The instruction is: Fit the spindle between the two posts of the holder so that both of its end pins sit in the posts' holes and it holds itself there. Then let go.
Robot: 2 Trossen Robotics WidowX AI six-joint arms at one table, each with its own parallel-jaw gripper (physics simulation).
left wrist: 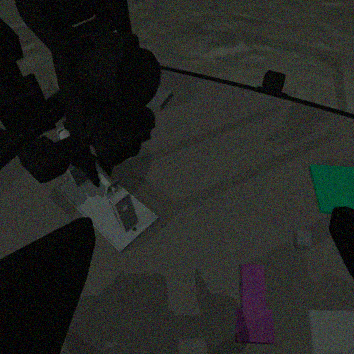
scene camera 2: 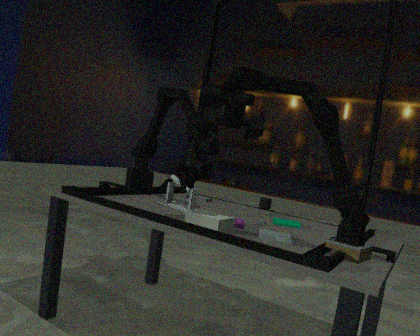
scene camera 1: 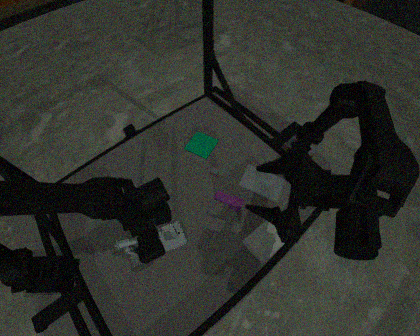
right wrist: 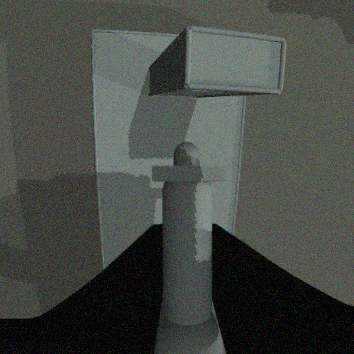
The left gripper is open, with nothing in its grasp. A pale flat sheet rests on the table. A purple piece rests on the table.
